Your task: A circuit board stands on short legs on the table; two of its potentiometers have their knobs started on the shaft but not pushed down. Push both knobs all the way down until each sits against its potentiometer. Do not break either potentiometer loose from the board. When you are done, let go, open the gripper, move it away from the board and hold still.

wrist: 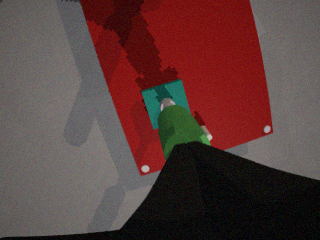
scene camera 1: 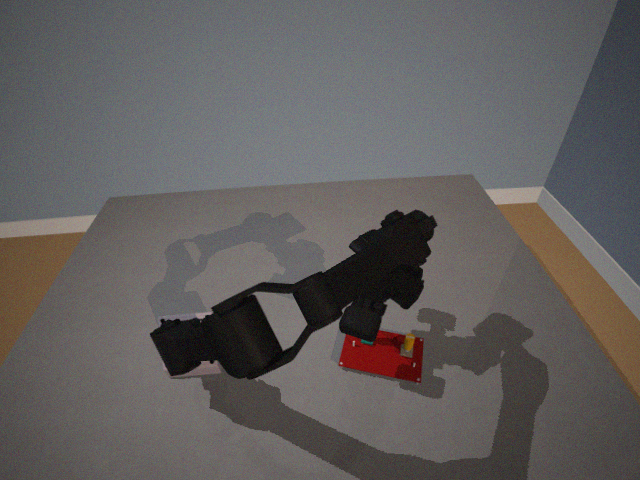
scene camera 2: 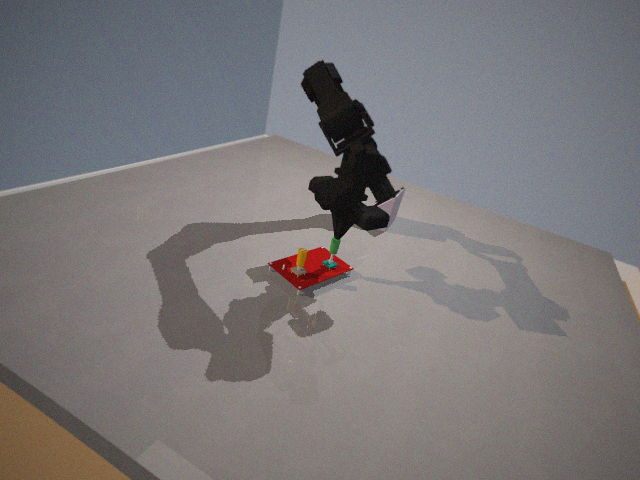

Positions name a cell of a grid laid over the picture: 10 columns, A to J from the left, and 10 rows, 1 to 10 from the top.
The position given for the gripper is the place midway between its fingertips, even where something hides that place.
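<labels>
The gripper is visible in the wrist view (F7), and it can also be seen in scene camera 1 (F7) and scene camera 2 (F5).
</labels>
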